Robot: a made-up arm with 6 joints. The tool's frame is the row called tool.
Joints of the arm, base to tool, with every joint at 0 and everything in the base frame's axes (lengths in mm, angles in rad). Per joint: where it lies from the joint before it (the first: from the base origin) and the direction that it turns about. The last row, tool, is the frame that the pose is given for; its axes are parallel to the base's.
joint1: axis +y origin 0 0 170
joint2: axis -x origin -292 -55 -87
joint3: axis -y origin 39 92 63
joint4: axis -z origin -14 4 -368
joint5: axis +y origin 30 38 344
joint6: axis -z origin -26 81 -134
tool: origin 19 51 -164
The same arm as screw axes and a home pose.
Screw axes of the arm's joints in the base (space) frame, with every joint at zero. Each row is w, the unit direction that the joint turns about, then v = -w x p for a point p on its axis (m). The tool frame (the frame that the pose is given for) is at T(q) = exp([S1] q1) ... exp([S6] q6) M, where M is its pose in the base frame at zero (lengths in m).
S1 = (0, 1, 0, -0.17, 0, 0)
S2 = (-1, 0, 0, 0, -0.083, -0.055)
S3 = (0, -1, 0, 0.146, 0, 0.253)
S4 = (0, 0, -1, -0.041, -0.267, 0)
S5 = (0, 1, 0, -0.122, 0, -0.237)
S6 = (0, 0, -1, -0.16, -0.263, 0)
M: xyz -0.244 0.211 -0.176 (m) rpy 0 0 0 (deg, as in URDF)

